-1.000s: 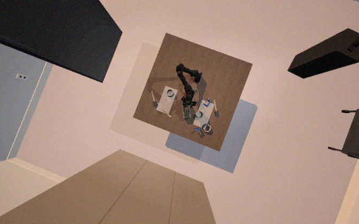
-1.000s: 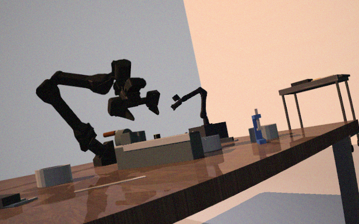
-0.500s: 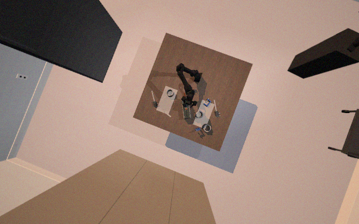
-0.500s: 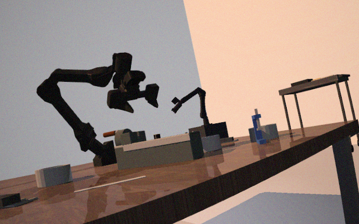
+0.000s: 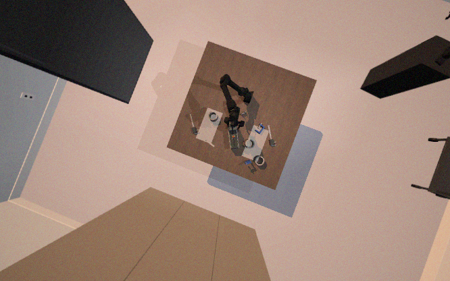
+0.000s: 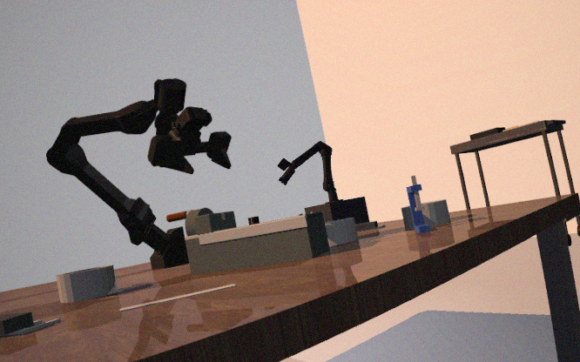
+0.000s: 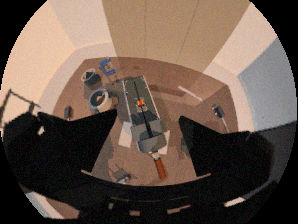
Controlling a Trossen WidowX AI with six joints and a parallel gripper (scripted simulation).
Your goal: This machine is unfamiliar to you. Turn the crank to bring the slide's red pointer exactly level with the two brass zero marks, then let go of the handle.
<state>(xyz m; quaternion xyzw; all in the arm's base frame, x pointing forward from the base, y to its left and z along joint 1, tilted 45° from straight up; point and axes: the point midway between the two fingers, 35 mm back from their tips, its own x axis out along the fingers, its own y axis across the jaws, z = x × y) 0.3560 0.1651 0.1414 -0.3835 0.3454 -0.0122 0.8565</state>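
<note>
Now: gripper tip 90 mm past the crank handle, 60 mm to the left of it and 80 mm above it. Round my gripper tip: red pointer (60 mm ahead, 40 mm to the left, 120 mm below); thin white rod (240 mm ahead, 170 mm to the right, 200 mm below).
</note>
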